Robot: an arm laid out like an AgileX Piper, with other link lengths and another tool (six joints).
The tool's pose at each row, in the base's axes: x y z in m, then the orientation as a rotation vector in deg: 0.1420 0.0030 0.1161 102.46 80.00 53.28; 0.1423 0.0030 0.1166 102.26 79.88 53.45; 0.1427 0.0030 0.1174 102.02 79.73 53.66; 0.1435 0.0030 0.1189 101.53 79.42 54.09; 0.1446 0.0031 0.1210 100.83 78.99 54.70; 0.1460 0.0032 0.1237 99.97 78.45 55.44; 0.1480 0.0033 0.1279 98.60 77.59 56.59; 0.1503 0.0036 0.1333 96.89 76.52 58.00; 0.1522 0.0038 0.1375 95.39 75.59 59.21
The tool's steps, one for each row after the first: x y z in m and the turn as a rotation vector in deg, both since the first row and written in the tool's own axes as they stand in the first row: 0.0001 0.0006 0.0000 -0.24 0.05 -0.02; 0.0003 0.0014 -0.0001 -0.52 0.11 -0.03; 0.0006 0.0031 -0.0002 -1.11 0.24 -0.06; 0.0012 0.0054 -0.0003 -1.94 0.43 -0.11; 0.0018 0.0084 -0.0005 -2.97 0.65 -0.16; 0.0028 0.0129 -0.0010 -4.59 1.00 -0.25; 0.0042 0.0185 -0.0019 -6.60 1.45 -0.36; 0.0053 0.0230 -0.0024 -8.36 1.85 -0.46
